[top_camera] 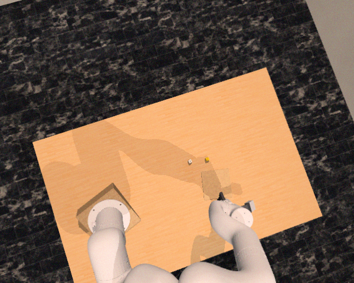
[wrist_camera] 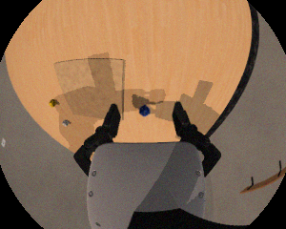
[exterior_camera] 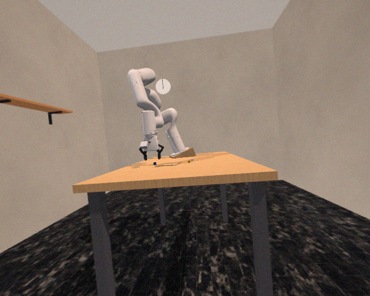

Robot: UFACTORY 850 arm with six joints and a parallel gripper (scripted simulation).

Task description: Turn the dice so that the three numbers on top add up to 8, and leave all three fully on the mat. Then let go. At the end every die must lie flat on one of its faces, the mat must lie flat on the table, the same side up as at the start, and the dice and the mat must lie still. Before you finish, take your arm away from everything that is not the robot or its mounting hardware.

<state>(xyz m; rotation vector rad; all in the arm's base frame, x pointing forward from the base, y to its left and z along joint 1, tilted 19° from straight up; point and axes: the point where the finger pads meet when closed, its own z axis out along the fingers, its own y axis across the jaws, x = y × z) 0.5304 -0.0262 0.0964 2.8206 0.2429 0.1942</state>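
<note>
Right now my hand is 40 mm above the blue die and 30 mm past it. Also, from my hand: white die (250 mm to the left, 110 mm behind, 40 mm below); tan mat (110 mm to the left, 40 mm below); yellow die (240 mm to the left, 40 mm below, 30 mm behind).
</note>
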